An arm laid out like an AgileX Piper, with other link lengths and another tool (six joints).
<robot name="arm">
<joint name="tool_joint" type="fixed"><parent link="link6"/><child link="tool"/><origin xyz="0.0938 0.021 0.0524" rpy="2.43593 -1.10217 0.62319"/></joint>
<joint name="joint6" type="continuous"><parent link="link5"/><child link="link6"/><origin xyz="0.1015 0 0.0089"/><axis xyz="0.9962 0 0.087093"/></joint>
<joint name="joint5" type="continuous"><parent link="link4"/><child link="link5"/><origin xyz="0 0 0"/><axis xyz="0 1 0"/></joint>
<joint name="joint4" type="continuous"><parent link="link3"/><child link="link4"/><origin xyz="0.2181 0 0.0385"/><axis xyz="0.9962 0 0.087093"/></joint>
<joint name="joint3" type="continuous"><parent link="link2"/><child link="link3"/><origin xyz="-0.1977 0 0.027"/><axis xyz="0 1 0"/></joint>
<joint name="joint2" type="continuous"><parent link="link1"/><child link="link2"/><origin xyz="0 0 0"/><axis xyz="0 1 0"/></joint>
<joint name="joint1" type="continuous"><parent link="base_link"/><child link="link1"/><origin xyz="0 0 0.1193"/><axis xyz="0 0 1"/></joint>
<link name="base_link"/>
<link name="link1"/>
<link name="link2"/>
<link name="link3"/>
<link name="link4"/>
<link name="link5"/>
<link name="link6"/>
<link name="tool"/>
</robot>
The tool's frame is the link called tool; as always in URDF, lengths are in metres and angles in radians. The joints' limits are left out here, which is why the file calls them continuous.
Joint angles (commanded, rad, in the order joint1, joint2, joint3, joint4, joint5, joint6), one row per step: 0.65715 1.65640 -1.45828 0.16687 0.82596 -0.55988; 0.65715 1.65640 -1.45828 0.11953 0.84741 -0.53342; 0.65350 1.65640 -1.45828 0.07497 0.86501 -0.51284; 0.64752 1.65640 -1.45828 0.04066 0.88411 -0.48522; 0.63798 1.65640 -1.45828 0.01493 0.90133 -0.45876; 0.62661 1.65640 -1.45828 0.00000 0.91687 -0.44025; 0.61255 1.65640 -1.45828 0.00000 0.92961 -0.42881; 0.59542 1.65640 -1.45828 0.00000 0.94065 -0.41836; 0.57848 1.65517 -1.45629 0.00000 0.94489 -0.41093; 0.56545 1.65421 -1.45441 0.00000 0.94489 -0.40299; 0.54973 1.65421 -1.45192 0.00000 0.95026 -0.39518; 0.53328 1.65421 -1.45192 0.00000 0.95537 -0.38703; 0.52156 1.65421 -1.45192 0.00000 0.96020 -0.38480; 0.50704 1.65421 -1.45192 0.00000 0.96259 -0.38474; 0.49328 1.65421 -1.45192 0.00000 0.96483 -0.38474; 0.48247 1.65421 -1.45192 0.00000 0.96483 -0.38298; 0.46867 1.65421 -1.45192 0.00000 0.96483 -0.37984; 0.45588 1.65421 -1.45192 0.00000 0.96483 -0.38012
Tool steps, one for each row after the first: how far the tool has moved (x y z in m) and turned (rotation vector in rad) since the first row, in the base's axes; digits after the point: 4 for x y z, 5 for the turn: 0.0017 -0.0065 -0.0052 -0.03942 -0.00006 -0.01301; 0.0047 -0.0137 -0.0095 -0.07667 -0.00469 -0.02699; 0.0078 -0.0209 -0.0131 -0.10397 0.00068 -0.05080; 0.0115 -0.0282 -0.0160 -0.12386 0.00912 -0.07894; 0.0145 -0.0348 -0.0182 -0.13753 0.01974 -0.10376; 0.0171 -0.0402 -0.0196 -0.14066 0.03499 -0.12669; 0.0204 -0.0464 -0.0208 -0.14296 0.04874 -0.15202; 0.0241 -0.0522 -0.0214 -0.14261 0.05662 -0.17492; 0.0273 -0.0565 -0.0216 -0.13956 0.06118 -0.19454; 0.0303 -0.0622 -0.0230 -0.14070 0.07133 -0.21647; 0.0338 -0.0679 -0.0235 -0.13988 0.07946 -0.23954; 0.0359 -0.0720 -0.0240 -0.14144 0.08494 -0.25293; 0.0388 -0.0769 -0.0243 -0.14227 0.08793 -0.26738; 0.0415 -0.0815 -0.0246 -0.14304 0.09075 -0.28102; 0.0439 -0.0850 -0.0246 -0.14185 0.09214 -0.29329; 0.0469 -0.0896 -0.0245 -0.13993 0.09422 -0.30971; 0.0495 -0.0939 -0.0245 -0.13949 0.09505 -0.32223
